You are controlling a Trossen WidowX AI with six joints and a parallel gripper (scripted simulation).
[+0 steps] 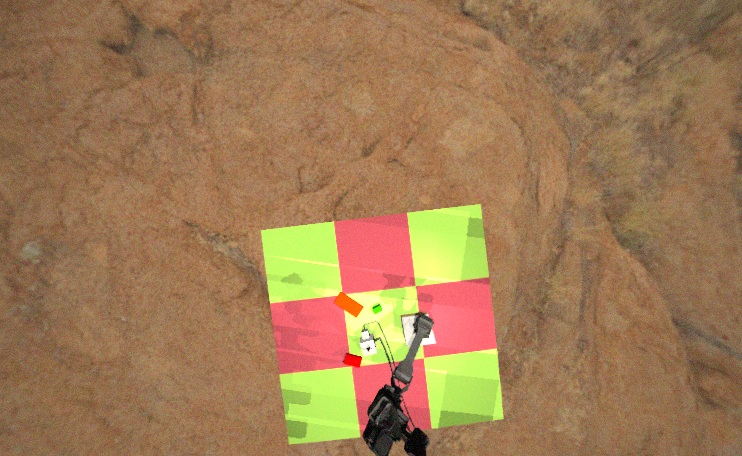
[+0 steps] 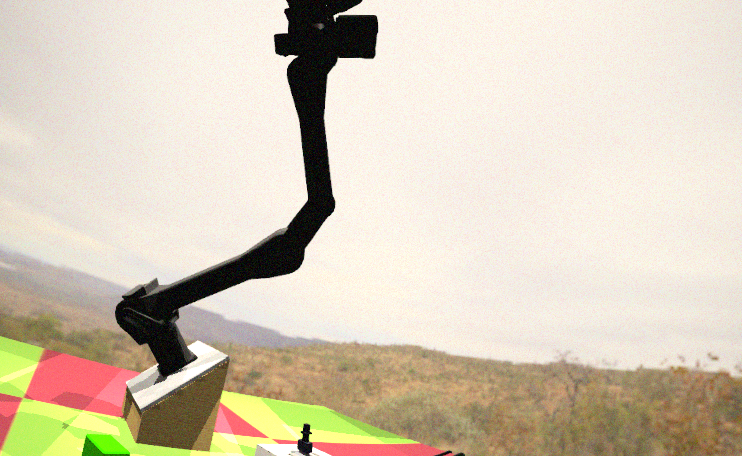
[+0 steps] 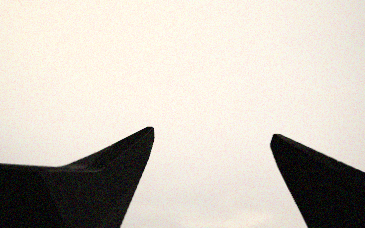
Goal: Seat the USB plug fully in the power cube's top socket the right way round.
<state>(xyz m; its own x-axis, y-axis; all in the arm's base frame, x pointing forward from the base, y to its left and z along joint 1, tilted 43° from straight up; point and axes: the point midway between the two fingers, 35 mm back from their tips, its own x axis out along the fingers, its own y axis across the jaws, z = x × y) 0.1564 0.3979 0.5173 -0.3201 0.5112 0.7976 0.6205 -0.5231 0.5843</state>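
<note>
My gripper tip is 69 cm above the black USB plug, 14 cm to the right of it and 12 cm short of it. Also, from my gripper tip: orange block: 78 cm below, 22 cm ahead, 8 cm to the right; small green cube: 77 cm below, 6 cm ahead, 5 cm to the right; red block: 78 cm below, 25 cm to the left, 22 cm ahead.
</note>
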